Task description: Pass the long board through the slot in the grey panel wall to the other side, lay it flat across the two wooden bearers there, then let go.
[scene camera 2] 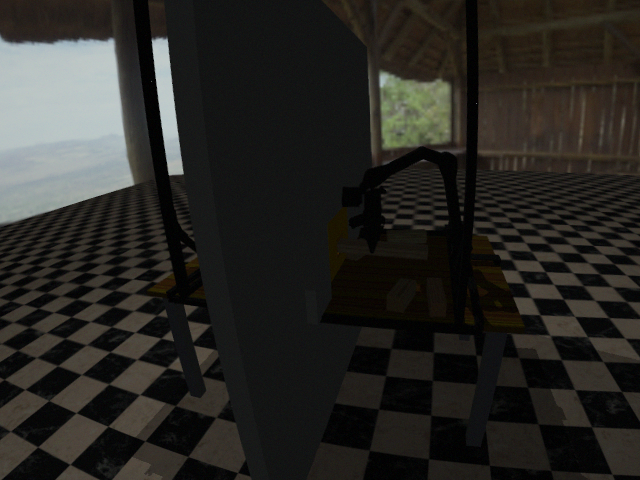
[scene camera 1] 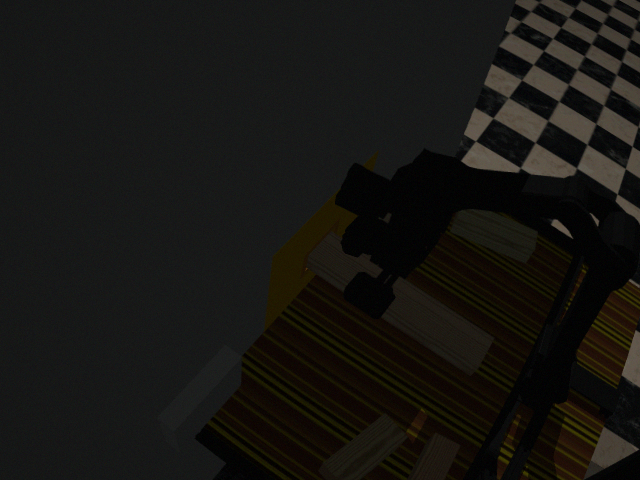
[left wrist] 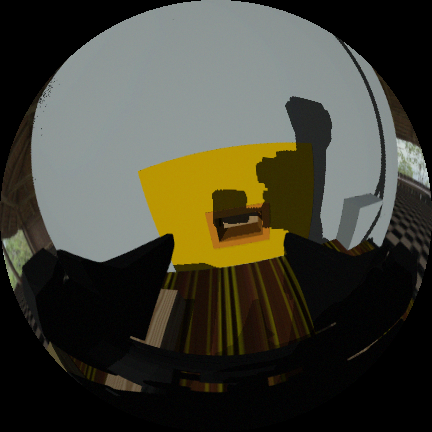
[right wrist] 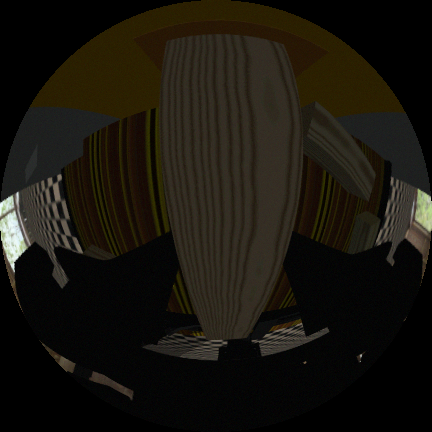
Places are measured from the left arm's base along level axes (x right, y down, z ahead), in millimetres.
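Pixels of known places: left gripper, between the fingertips: (left wrist: 230, 239); right gripper, between the fingertips: (scene camera 2: 373, 249) (right wrist: 230, 232); right arm's base, origin of its link: (scene camera 1: 535, 392).
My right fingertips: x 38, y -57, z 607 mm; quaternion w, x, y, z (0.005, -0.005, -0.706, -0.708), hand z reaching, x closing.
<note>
For each thing: its top centre in the pictures, then the offset to it from my right fingertips. "pt": a spot on its surface instead.
- long board, centre of its top: (right wrist: 233, 287) (scene camera 1: 398, 290) (scene camera 2: 379, 241) dy -30, dx +0, dz +21 mm
- slot's rim, a spot on its surface: (left wrist: 212, 231) pt dy -9, dx -46, dz -176 mm
- wooden bearer, centre of its top: (left wrist: 133, 356) dy +38, dx -148, dz -371 mm
- pale block, centre of its top: (scene camera 1: 498, 224) (right wrist: 364, 256) (scene camera 2: 406, 231) dy +29, dx -305, dz +97 mm
My right gripper (scene camera 1: 369, 266) (scene camera 2: 372, 246) (right wrist: 230, 232) is shut on the long board (scene camera 1: 439, 325) (scene camera 2: 405, 251) (right wrist: 230, 150) and holds it roughly level above the striped table. The board's far end is at the orange-rimmed slot in the grey panel wall (scene camera 1: 155, 155) (scene camera 2: 284, 155) (left wrist: 200, 75); how far it enters is unclear. My left gripper (left wrist: 230, 239) is open and empty on the other side, facing the slot's rim (left wrist: 212, 231). Pale wood shows through the opening. In the left wrist view one wooden bearer (left wrist: 162, 316) lies at lower left, partly behind a finger; a second is not clear.
A yellow panel (scene camera 1: 289, 273) (left wrist: 185, 200) surrounds the slot. Loose wooden blocks (scene camera 1: 364, 446) (scene camera 1: 434, 457) (scene camera 2: 436, 297) and a pale block (scene camera 1: 493, 235) lie on the right arm's table. A grey block (scene camera 1: 201, 387) (scene camera 2: 312, 307) (left wrist: 354, 220) juts from the wall. The light is dim.
</note>
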